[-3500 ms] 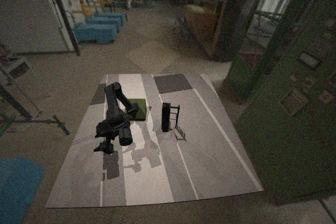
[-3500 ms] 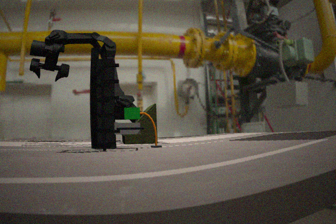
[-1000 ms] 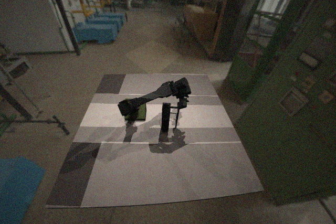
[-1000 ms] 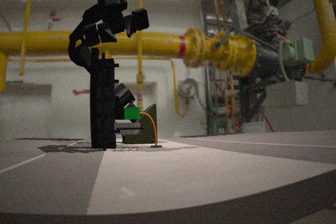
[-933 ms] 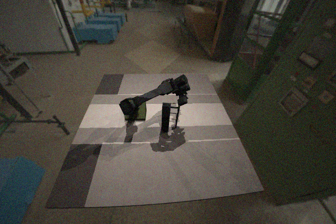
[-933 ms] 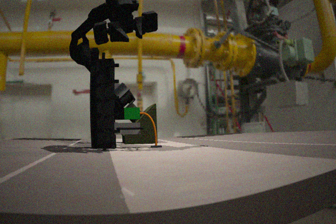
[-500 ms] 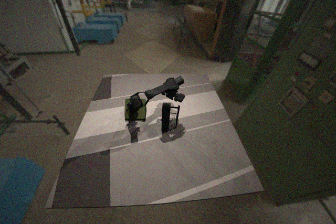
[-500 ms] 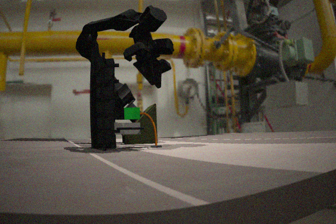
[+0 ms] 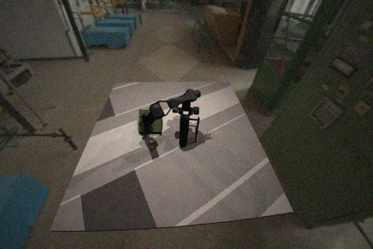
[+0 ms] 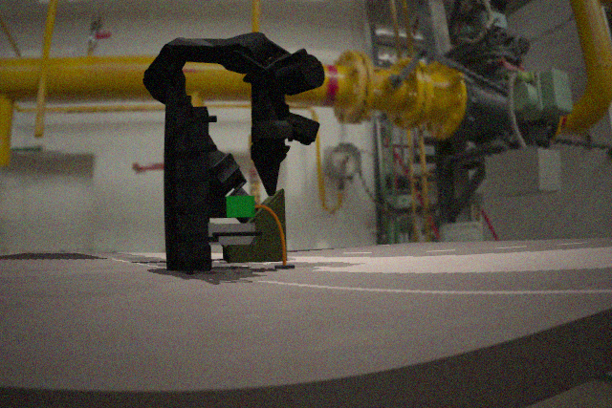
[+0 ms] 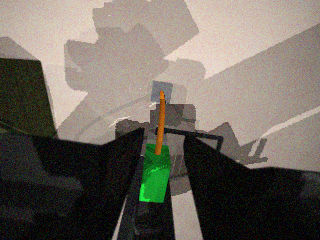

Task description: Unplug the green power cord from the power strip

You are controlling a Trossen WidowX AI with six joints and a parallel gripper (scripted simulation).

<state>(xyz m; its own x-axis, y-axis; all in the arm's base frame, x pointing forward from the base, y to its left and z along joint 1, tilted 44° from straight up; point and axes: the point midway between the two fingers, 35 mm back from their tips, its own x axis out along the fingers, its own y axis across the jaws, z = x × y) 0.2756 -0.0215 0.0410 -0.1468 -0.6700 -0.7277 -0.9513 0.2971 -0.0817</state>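
Now: the green plug 20 mm behind my gripper tip, 70 mm to the right of it and 10 mm below it.
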